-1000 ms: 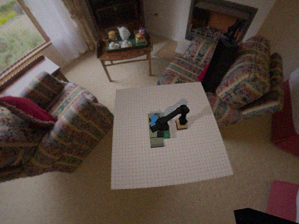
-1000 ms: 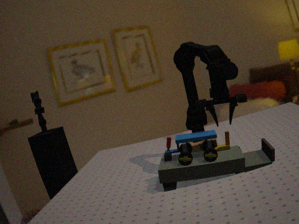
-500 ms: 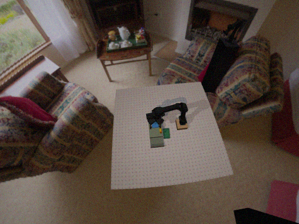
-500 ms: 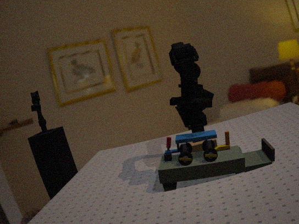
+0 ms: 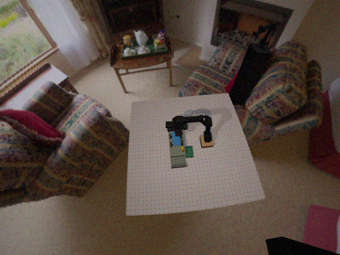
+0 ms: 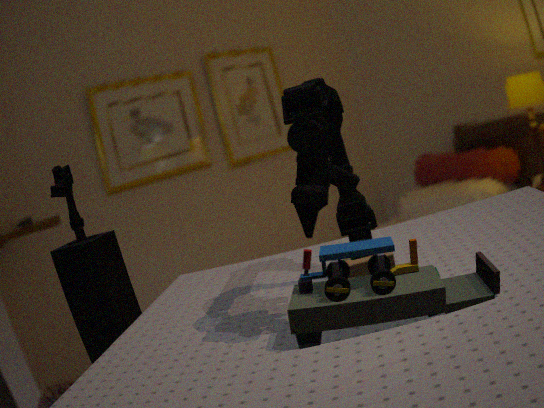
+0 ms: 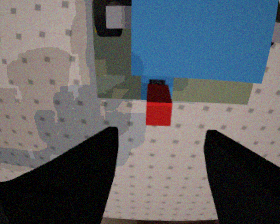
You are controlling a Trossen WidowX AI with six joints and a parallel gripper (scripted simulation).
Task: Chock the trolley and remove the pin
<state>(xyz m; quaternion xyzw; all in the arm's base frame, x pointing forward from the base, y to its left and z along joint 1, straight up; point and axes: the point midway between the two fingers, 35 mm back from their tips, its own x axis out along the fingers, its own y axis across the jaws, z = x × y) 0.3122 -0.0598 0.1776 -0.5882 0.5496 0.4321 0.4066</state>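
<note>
The red-headed stop pin lies 2 cm to the right of my gripper tip and 6 cm below it. The rest, counted from my gripper tip: blue-topped trolley (2 cm ahead, 8 cm to the left, 8 cm below); then dark end wall (33 cm to the left, 16 cm below); then yellow chock (4 cm behind, 16 cm to the left, 11 cm below).
</note>
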